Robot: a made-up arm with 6 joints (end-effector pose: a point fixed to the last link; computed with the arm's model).
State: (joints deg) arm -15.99 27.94 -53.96 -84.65 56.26 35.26
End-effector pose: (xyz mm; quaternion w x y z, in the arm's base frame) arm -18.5 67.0 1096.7 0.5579 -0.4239 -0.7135 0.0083
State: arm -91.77 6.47 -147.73 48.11 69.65 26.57
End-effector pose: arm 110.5 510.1 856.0 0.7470 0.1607 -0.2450 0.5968
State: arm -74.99 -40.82 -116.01 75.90 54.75 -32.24
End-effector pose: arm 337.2 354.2 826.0 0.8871 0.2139 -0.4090 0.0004
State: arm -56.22 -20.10 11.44 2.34 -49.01 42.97
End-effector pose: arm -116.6 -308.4 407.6 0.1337 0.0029 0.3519 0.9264
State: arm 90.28 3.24 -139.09 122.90 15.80 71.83
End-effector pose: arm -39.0 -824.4 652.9 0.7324 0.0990 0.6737 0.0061
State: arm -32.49 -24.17 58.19 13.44 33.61 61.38
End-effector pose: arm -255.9 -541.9 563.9 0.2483 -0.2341 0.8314 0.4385
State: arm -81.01 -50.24 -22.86 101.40 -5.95 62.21
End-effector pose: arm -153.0 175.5 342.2 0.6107 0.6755 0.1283 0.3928
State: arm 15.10 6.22 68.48 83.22 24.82 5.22
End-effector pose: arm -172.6 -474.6 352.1 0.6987 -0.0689 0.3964 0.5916
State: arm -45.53 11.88 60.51 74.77 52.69 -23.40
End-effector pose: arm -265.6 -625.8 676.4 0.6116 -0.6331 0.4390 0.1799
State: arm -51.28 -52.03 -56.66 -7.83 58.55 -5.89
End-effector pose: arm 172.0 62.5 481.4 0.9494 -0.2974 -0.0768 0.0656
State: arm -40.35 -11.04 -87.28 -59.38 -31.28 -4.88
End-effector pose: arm 231.1 90.4 1019.0 0.2324 -0.5610 -0.6597 0.4428
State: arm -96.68 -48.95 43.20 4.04 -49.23 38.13
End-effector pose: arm -503.6 -271.7 669.9 0.3897 0.3394 0.6095 0.6012
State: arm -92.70 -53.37 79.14 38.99 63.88 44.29
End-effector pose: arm -579.1 -101.7 1022.3 0.0627 -0.0432 0.9586 -0.2746
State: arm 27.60 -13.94 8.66 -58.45 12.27 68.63
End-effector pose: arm -0.9 79.7 758.4 0.4049 -0.5339 -0.1490 0.7272
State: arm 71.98 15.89 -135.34 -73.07 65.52 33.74
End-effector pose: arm 218.4 -595.8 792.7 0.4037 0.8344 -0.1923 -0.3221
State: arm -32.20 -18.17 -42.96 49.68 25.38 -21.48
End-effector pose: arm -60.3 278.7 502.8 0.8360 0.1708 -0.2769 0.4419
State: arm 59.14 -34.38 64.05 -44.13 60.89 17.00
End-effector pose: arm -116.6 -50.8 465.7 0.3713 -0.3354 -0.4948 0.7105
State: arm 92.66 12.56 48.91 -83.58 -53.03 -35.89
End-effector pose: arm 34.3 12.5 875.5 0.4231 0.4317 0.6983 -0.3834
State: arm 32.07 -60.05 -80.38 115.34 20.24 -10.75
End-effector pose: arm -74.1 -143.8 1342.4 0.0119 0.9957 0.0349 0.0853
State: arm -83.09 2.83 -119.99 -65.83 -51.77 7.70
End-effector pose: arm 194.2 197.8 1016.5 0.0169 0.7573 0.4351 -0.4867
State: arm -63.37 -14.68 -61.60 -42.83 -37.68 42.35
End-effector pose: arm 286.0 76.1 696.6 0.2360 -0.6221 -0.0149 0.7464
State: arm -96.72 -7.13 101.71 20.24 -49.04 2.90
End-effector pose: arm -332.0 -180.5 1252.6 0.4585 0.0934 0.8547 0.2247
